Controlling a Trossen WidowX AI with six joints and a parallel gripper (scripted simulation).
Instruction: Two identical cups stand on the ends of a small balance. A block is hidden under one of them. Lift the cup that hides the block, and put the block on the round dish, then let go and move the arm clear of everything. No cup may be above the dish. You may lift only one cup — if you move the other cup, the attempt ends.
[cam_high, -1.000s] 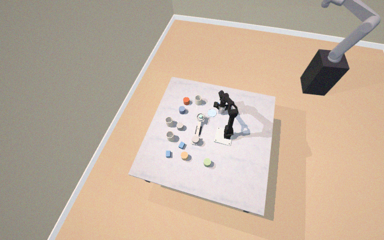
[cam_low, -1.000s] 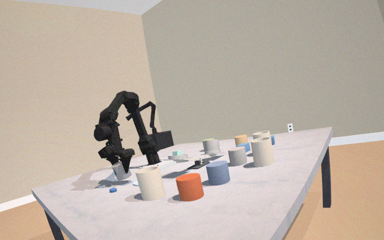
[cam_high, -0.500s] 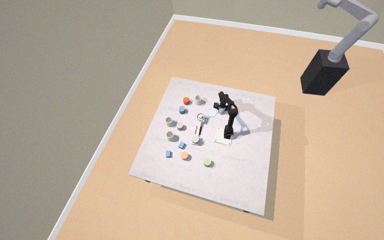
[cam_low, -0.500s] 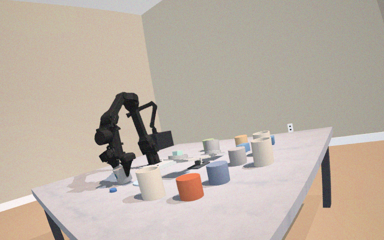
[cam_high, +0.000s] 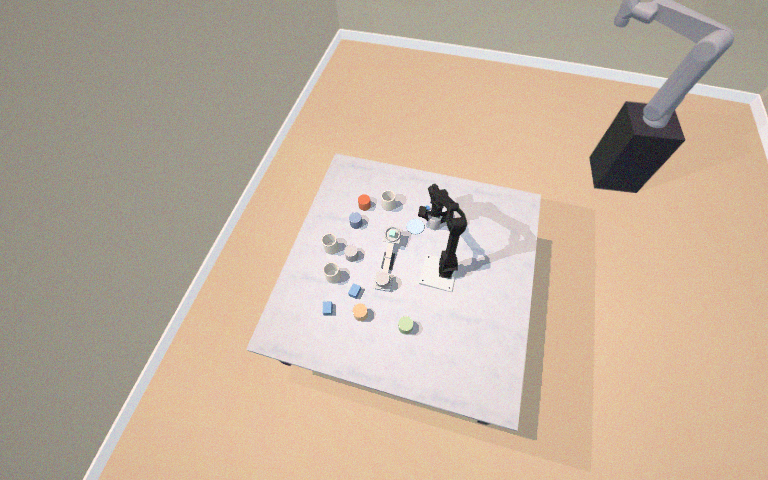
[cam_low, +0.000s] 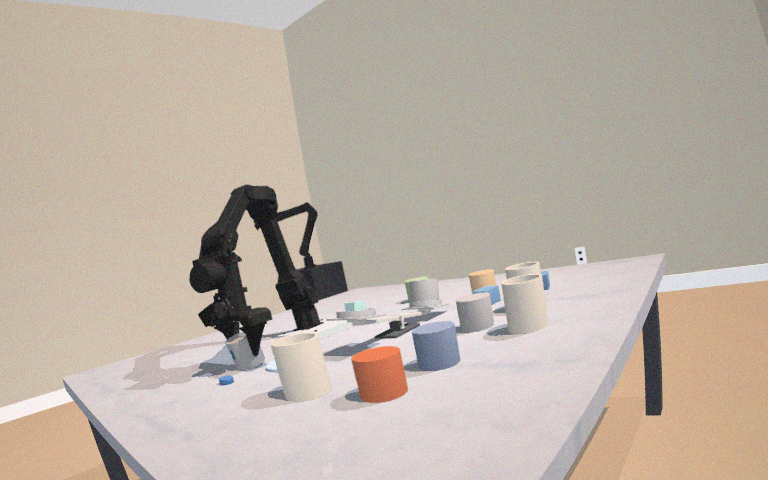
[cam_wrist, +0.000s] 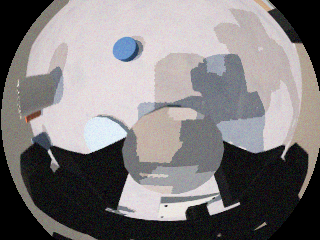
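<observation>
The teal block lies 22 cm ahead of my gripper tip, 14 cm to the left of it and 6 cm above it. Also, from my gripper tip: small balance 22 cm ahead, 27 cm to the left, 1 cm above; then pale blue round dish 10 cm ahead, 3 cm to the left, 2 cm below; then small blue disc 5 cm ahead, 10 cm to the right, 2 cm below.
</observation>
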